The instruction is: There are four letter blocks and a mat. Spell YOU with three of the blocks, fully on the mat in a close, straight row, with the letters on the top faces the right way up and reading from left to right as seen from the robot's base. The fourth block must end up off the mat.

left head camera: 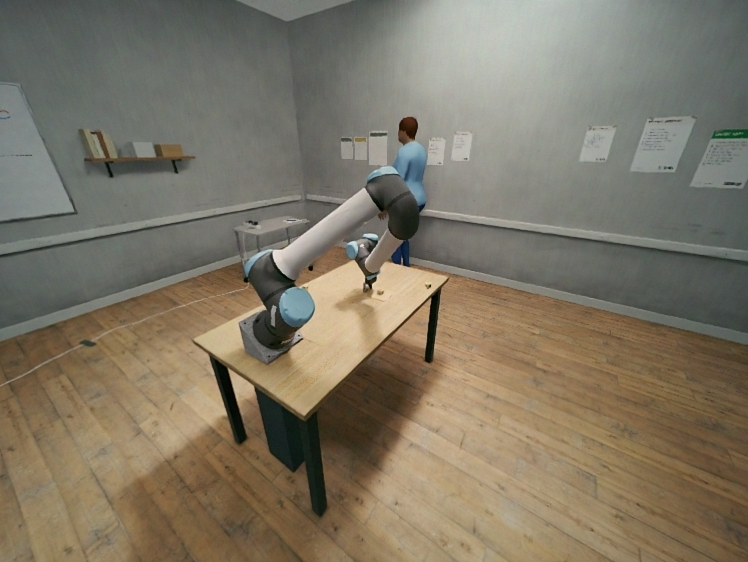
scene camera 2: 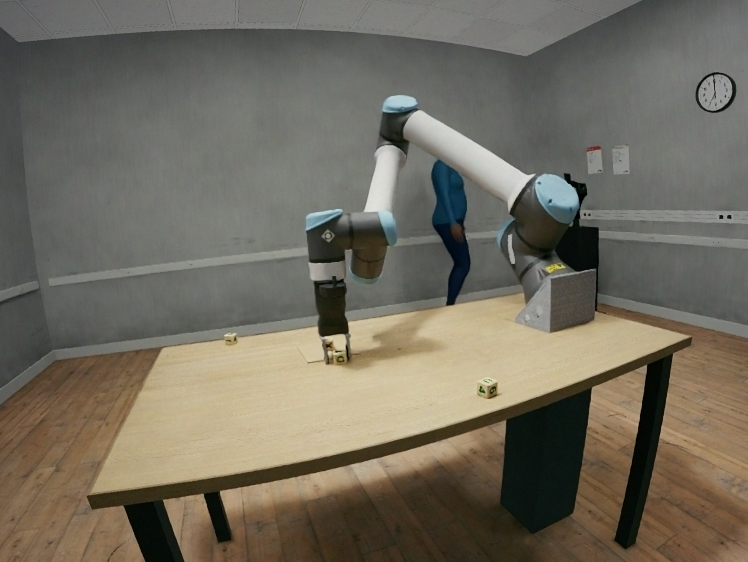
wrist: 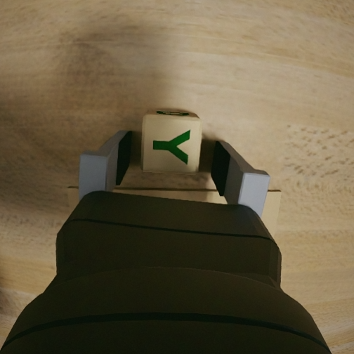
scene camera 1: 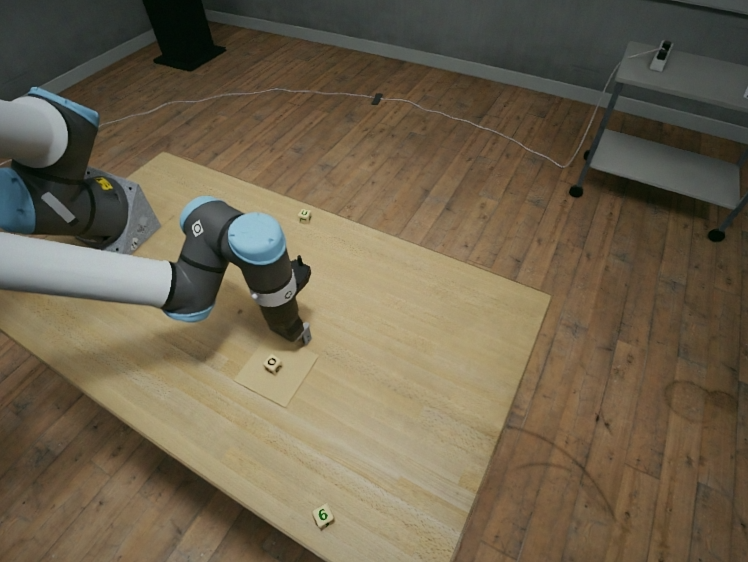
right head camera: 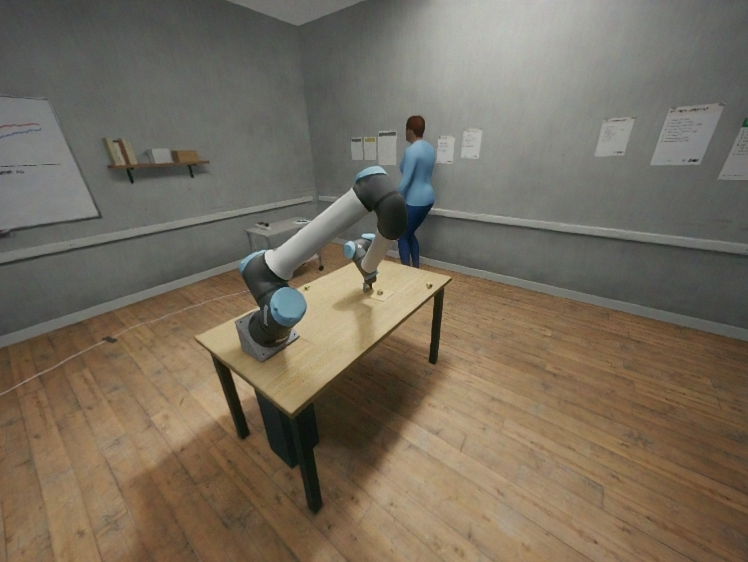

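Observation:
My gripper (scene camera 1: 304, 335) (scene camera 2: 337, 349) (wrist: 171, 153) is open. Its fingers stand on both sides of the Y block (scene camera 2: 339, 357) (wrist: 170, 147), with gaps at both sides in the wrist view. The green Y is on top, its stem pointing left there. This block lies off the mat (scene camera 1: 287, 392) (wrist: 272, 205), close beside its edge. The O block (left head camera: 380, 291) (scene camera 1: 272, 363) sits on the mat, O up. A block with a green 6 or 9 shape on top (scene camera 1: 322, 515) (scene camera 2: 230, 339) lies far off the mat. A fourth block (scene camera 1: 304, 216) (scene camera 2: 486, 387) lies near a long table edge; its top letter is unclear.
The arm's base (scene camera 1: 140, 223) (scene camera 2: 571, 302) stands at one end of the wooden table (scene camera 1: 393, 338) (scene camera 2: 253, 416). A person (left head camera: 411, 169) (right head camera: 417, 169) (scene camera 2: 450, 211) stands beyond the table. A grey trolley (scene camera 1: 665, 163) stands apart from it.

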